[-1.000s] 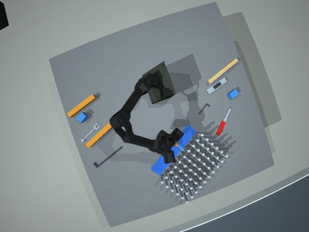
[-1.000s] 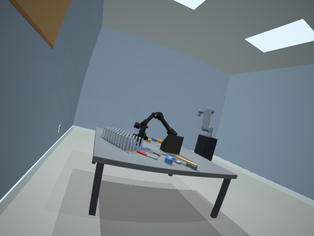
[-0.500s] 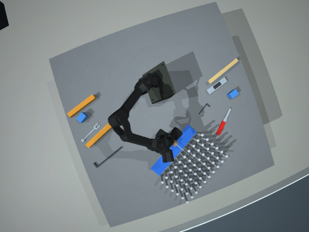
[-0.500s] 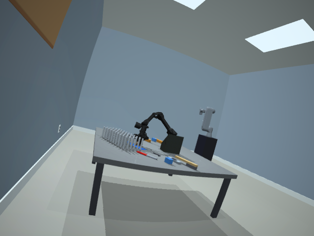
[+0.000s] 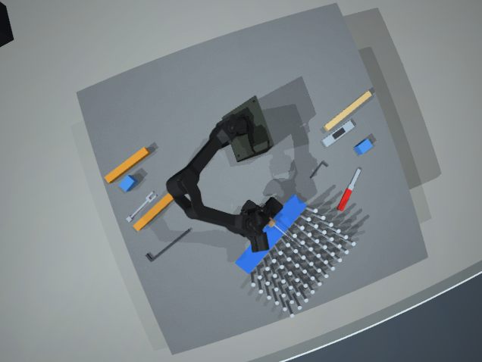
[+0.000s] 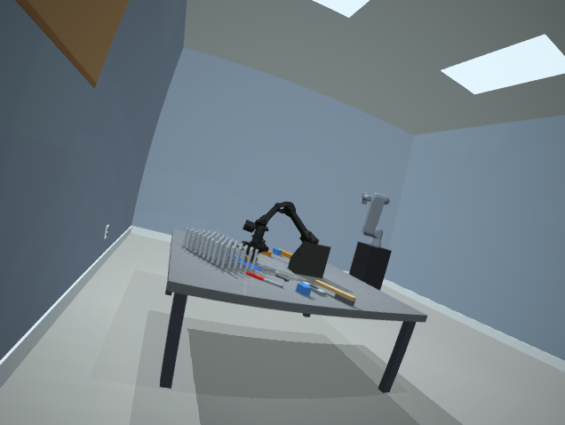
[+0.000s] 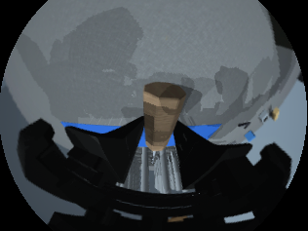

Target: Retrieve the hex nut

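Right now my gripper tip is 8 cm short of the blue taped strip and 1 cm above it. Round my gripper tip: wooden-handled screwdriver (9 cm ahead, 5 cm to the left); then grey block (22 cm behind, 43 cm to the left); then red-handled tool (2 cm ahead, 39 cm to the left, 1 cm below).
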